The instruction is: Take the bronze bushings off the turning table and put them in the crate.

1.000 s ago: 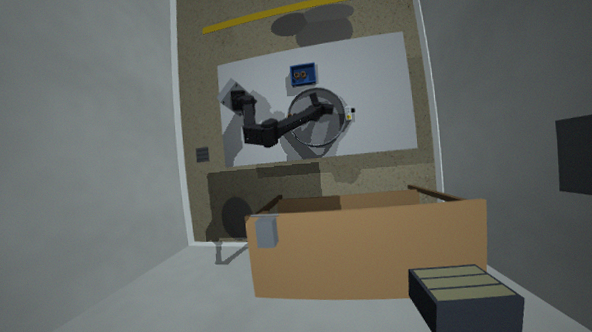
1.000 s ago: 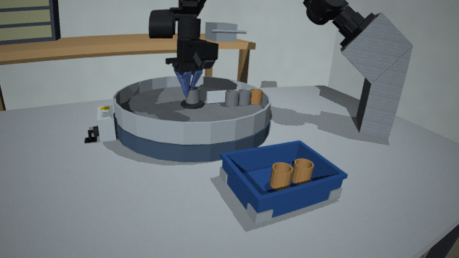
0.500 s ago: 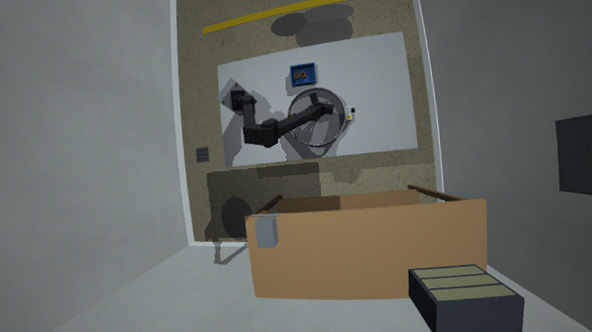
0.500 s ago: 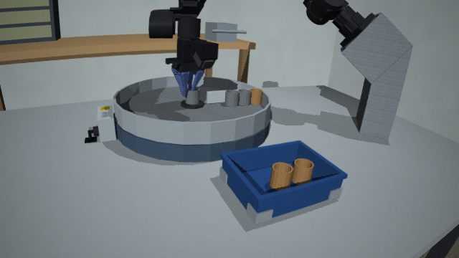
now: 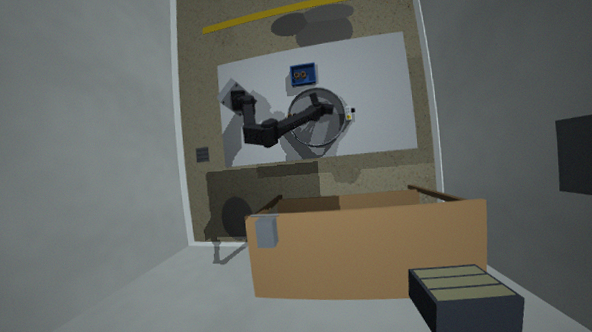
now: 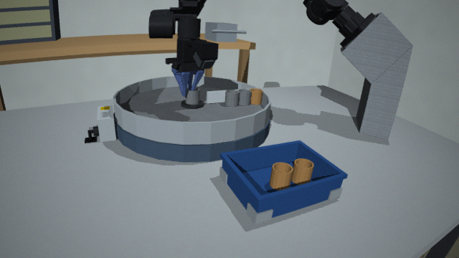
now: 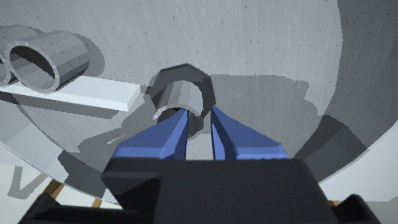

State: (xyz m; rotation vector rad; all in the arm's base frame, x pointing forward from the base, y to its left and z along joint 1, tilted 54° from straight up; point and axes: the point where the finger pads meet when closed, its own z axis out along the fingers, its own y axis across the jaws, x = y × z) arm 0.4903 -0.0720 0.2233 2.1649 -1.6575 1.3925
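The turning table is 40 mm below my hand and 20 mm behind it. The rest, counted from my hand: crate 350 mm to the left, 70 mm below, 10 mm behind.
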